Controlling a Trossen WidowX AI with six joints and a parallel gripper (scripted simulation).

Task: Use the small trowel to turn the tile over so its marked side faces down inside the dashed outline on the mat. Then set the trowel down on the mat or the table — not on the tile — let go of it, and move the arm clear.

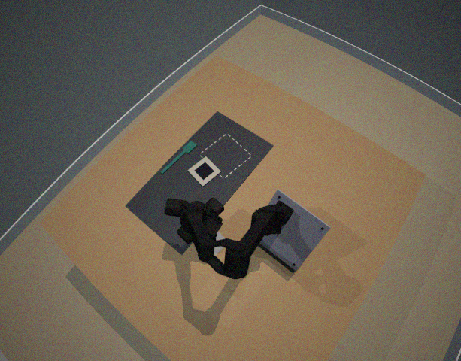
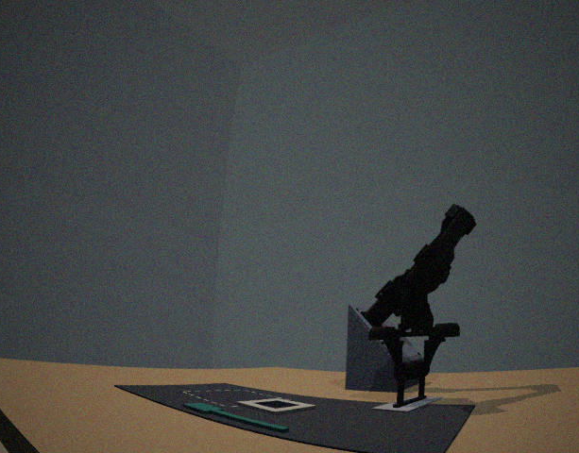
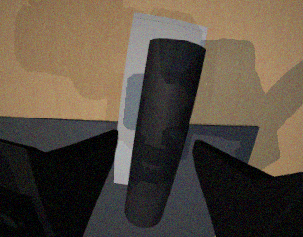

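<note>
Now: the float tool 30 mm below my gripper tip and 20 mm behind it. From my gripper tip the other things lie so: tile (210 mm to the right, 180 mm ahead, 60 mm below); then dark mat (190 mm to the right, 180 mm ahead, 80 mm below).
</note>
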